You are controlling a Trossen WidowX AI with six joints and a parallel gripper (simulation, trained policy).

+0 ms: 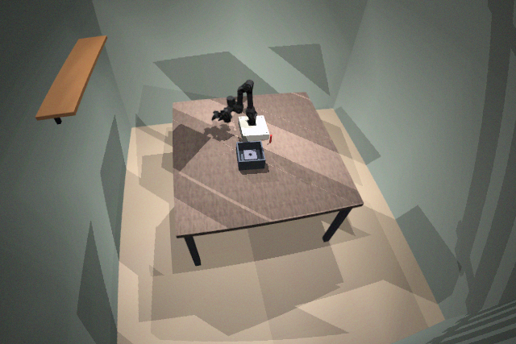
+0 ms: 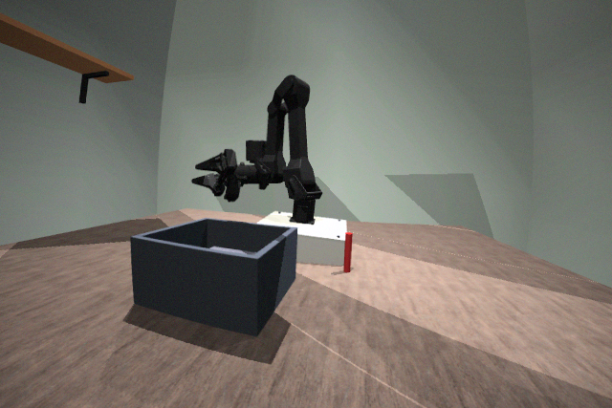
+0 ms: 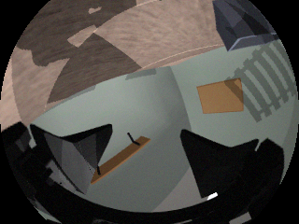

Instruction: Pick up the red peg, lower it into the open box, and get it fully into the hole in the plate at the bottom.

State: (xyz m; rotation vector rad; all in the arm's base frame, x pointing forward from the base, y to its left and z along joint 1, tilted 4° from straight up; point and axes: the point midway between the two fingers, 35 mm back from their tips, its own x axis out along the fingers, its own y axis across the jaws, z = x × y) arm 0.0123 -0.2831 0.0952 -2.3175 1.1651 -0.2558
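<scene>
Now: the red peg 42 cm to the left of my gripper tip, 14 cm below it and 14 cm ahead of it. The rest, counted from my gripper tip: dark blue box 28 cm ahead, 21 cm to the left, 15 cm below; light grey plate 28 cm ahead, 21 cm to the left, 13 cm below.
</scene>
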